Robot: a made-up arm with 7 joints. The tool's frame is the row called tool. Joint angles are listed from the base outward. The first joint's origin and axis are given. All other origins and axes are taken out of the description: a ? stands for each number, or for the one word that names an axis. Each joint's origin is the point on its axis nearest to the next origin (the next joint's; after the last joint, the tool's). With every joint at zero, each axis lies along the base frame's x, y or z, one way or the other. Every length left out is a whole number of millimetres.
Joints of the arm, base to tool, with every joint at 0 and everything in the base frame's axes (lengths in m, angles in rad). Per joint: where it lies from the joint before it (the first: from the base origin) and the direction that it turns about. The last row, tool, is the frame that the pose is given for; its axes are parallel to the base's.
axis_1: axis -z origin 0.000 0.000 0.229
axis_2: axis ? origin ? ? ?
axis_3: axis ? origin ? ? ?
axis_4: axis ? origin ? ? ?
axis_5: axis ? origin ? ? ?
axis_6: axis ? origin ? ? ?
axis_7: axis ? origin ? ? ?
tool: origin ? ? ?
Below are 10 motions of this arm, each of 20 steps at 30 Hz.
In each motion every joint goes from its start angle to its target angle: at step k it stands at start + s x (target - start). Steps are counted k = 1, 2, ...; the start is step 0. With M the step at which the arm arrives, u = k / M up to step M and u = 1 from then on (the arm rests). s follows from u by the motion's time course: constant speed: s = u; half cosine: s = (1 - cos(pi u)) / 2; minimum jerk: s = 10 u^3 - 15 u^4 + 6 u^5.
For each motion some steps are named. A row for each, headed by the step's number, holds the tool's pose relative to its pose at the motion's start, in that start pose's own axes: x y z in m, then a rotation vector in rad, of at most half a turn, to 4 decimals.
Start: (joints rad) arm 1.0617 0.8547 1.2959 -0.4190 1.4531 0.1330 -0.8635
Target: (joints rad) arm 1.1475 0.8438 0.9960 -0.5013 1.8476 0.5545 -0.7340
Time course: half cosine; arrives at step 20
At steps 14, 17, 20:
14: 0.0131 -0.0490 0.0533 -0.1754 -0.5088 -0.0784
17: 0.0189 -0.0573 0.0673 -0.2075 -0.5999 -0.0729
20: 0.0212 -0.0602 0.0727 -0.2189 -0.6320 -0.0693

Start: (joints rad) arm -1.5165 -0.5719 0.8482 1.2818 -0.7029 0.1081 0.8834
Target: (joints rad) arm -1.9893 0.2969 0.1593 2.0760 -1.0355 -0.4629 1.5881
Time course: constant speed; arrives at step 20
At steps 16, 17, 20:
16: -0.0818 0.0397 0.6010 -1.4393 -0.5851 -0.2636
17: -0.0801 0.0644 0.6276 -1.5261 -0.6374 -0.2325
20: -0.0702 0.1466 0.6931 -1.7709 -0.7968 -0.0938

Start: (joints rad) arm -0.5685 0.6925 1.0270 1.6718 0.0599 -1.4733 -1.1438
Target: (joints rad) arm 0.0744 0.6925 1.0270 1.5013 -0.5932 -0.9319 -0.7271
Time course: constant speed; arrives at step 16
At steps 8, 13, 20:
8: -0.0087 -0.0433 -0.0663 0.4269 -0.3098 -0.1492
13: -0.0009 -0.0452 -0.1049 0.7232 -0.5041 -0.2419
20: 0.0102 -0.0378 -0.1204 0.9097 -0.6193 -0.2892

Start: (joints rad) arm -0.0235 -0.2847 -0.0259 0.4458 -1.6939 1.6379 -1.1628
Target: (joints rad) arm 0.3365 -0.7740 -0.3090 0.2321 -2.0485 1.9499 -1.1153
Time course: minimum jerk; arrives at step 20
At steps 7, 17, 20:
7: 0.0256 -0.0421 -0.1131 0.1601 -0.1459 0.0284
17: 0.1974 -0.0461 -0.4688 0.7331 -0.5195 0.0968
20: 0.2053 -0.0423 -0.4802 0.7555 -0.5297 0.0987

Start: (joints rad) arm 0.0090 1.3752 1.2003 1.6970 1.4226 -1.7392 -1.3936
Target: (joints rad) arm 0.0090 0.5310 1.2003 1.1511 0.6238 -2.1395 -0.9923
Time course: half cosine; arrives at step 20
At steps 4, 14, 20:
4: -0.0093 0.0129 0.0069 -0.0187 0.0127 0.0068
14: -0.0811 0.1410 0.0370 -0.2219 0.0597 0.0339
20: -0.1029 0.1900 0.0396 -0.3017 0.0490 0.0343

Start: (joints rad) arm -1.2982 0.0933 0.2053 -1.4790 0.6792 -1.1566 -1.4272
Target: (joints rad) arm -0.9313 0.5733 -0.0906 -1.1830 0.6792 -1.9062 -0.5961
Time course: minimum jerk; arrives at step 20
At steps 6, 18, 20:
6: -0.0318 0.0157 0.0355 -0.0114 0.1125 -0.2151
18: -0.0521 0.1805 0.2946 -0.3404 0.7160 -1.2714
20: -0.0505 0.1826 0.2974 -0.3465 0.7223 -1.2817

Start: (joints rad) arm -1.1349 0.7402 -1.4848 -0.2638 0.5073 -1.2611 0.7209
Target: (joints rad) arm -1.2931 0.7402 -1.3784 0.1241 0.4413 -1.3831 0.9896
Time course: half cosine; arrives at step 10
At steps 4, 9, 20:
4: 0.0047 -0.0142 -0.0286 0.1043 -0.0242 -0.0343
9: 0.0075 -0.0324 -0.0874 0.3108 -0.0558 -0.1171
20: 0.0075 -0.0329 -0.0898 0.3192 -0.0566 -0.1208

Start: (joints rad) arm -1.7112 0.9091 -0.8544 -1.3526 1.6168 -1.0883 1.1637
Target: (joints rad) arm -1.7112 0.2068 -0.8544 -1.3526 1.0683 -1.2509 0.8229
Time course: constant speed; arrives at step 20
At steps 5, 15, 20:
5: -0.0175 0.0659 0.0230 -0.1982 -0.0963 0.2958
15: -0.0960 0.2156 0.0232 -0.6399 -0.2156 0.8699
20: -0.1556 0.2852 -0.0078 -0.8839 -0.2328 1.1427

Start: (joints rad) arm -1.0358 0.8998 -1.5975 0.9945 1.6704 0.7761 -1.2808
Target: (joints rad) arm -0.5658 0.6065 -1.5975 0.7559 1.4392 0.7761 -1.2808
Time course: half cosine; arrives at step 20
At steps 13, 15, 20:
13: -0.0743 0.1563 0.0694 0.2174 0.4606 -0.3835
15: -0.0783 0.1819 0.0856 0.2613 0.5411 -0.4464
20: -0.0794 0.2099 0.1055 0.3142 0.6344 -0.5170

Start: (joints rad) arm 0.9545 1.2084 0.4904 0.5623 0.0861 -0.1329 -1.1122
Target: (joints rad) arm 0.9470 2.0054 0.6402 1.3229 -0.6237 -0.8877 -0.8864
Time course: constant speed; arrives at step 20
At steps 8, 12, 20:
8: 0.0415 0.0266 -0.0036 0.1658 0.6345 0.1873
12: 0.0633 0.0448 -0.0105 0.2357 0.9288 0.3227
20: 0.1010 0.0995 -0.0320 0.3630 1.4161 0.7015

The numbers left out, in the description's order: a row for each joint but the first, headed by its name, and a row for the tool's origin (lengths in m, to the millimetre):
axis_2: axis -x, xyz -0.134 0.028 0.000
axis_3: axis +y, xyz 0.000 0.026 0.307
axis_4: axis +z, xyz 0.070 0.000 -0.125
axis_5: axis -y, xyz -0.268 -0.003 0.000
axis_6: axis +x, xyz 0.111 0.000 -0.226
axis_7: axis -z, xyz 0.000 -0.159 0.074
tool: xyz 0.041 -0.184 0.000

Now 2 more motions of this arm.
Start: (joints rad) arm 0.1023 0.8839 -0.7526 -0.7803 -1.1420 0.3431 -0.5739
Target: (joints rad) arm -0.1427 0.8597 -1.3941 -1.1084 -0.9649 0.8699 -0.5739
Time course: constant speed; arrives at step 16
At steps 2, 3, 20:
2: 0.0613 0.0087 -0.0289 0.0793 -0.1148 0.0909
3: 0.0927 0.0169 -0.0422 0.1222 -0.1696 0.1375
20: 0.4396 0.3640 -0.1096 0.8540 -0.7075 0.7755

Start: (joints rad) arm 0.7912 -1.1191 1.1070 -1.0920 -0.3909 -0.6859 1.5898
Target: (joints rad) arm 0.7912 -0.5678 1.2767 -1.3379 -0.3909 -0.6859 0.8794
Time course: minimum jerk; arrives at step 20
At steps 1, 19, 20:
1: -0.0002 -0.0001 0.0001 -0.0004 0.0000 0.0000
19: -0.1868 -0.0488 0.1093 -0.3392 0.1978 0.0059
20: -0.1870 -0.0488 0.1094 -0.3395 0.1982 0.0059

